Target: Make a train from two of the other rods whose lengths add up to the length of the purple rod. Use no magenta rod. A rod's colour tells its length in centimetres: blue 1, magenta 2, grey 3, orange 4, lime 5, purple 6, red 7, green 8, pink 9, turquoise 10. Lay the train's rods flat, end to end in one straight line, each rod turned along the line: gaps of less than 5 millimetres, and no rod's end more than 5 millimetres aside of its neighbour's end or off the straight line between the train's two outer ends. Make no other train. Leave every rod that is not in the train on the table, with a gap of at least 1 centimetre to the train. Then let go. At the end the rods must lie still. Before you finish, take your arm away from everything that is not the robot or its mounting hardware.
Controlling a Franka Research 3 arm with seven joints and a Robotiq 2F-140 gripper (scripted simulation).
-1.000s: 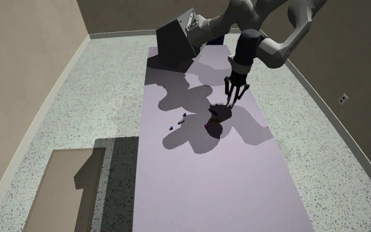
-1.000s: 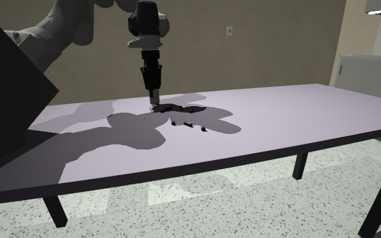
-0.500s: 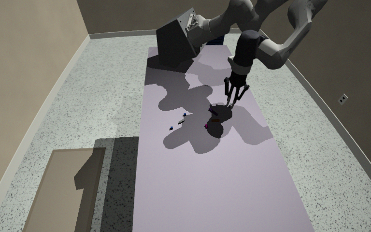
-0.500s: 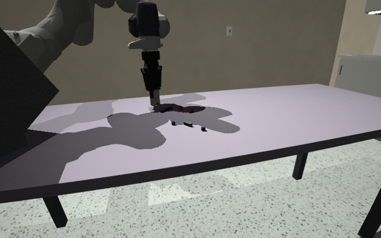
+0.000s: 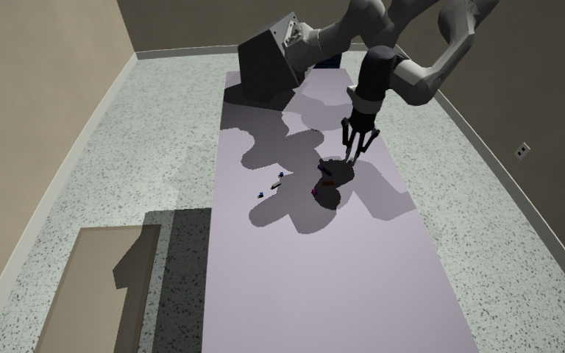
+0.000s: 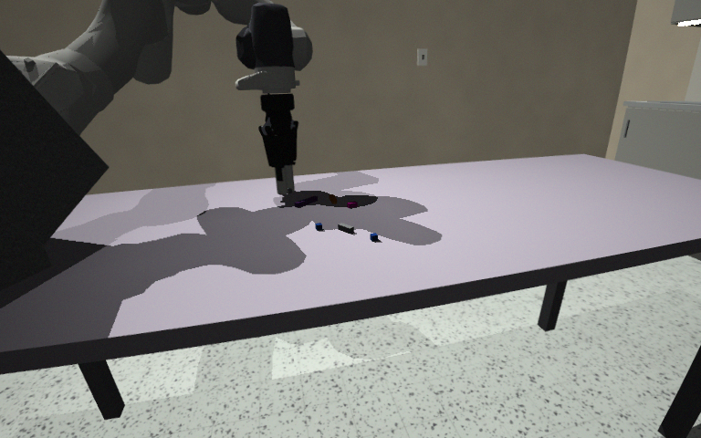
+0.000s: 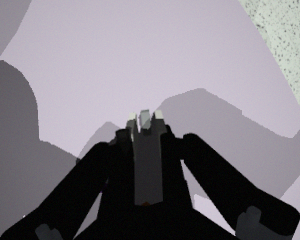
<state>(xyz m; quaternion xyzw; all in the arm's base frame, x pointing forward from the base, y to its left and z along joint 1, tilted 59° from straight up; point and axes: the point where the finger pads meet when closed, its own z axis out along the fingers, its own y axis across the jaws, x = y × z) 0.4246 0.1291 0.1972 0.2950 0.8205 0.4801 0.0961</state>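
The purple rod lies 60 mm ahead of my hand, 100 mm to the right of it and 30 mm below it. The rest, counted from my hand: orange rod: 120 mm ahead, 90 mm to the right, 30 mm below; magenta rod: 160 mm ahead, 130 mm to the right, 30 mm below.
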